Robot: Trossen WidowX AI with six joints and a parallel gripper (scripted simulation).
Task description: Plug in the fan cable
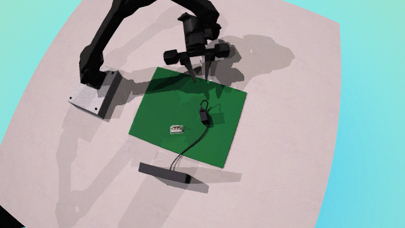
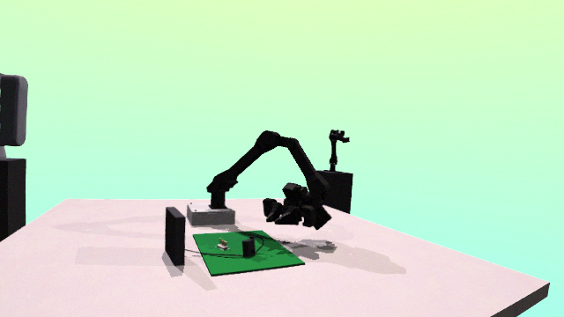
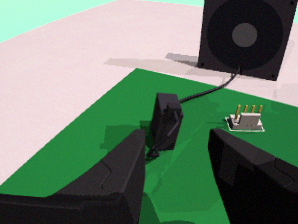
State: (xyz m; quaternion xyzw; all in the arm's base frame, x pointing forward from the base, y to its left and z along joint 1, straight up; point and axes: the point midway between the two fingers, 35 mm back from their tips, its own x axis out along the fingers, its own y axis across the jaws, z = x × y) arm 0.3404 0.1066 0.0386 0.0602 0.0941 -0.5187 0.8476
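Now: gripper tip 4 cm short of the black plug, 8 cm to the left of it and 6 cm above it. Also, from my gripper tip: black fan (26 cm to the right, 2 cm below); green board (2 cm behind, 8 cm to the right, 10 cm below); four-pin fan header (3 cm behind, 13 cm to the right, 8 cm below).
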